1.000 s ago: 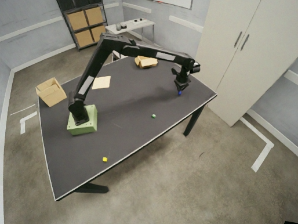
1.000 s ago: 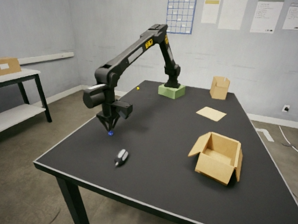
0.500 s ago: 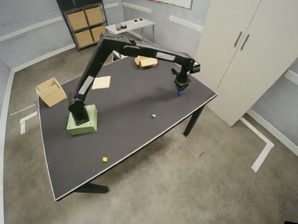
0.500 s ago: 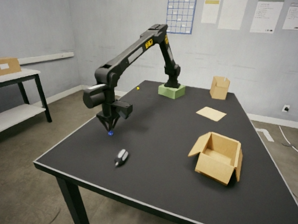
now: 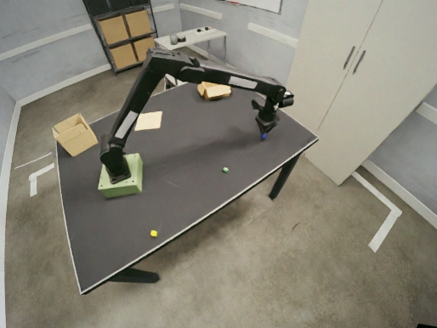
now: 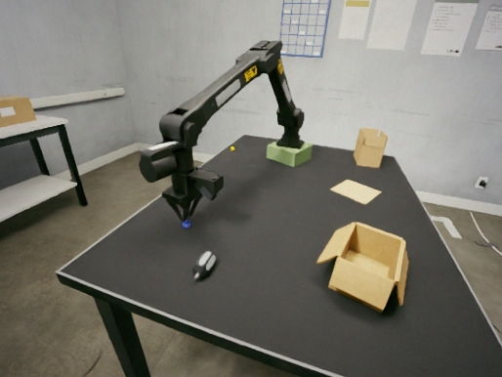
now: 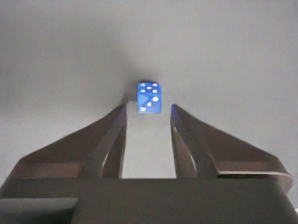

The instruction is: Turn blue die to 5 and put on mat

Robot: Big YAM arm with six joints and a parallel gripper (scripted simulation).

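My gripper is now 30 mm above the blue die. The rest, counted from my hand: grey-white object (130 mm ahead, 130 mm to the left, 20 mm below); green die (280 mm behind, 80 mm to the right, 30 mm below); tan mat (470 mm behind, 440 mm to the left, 30 mm below).
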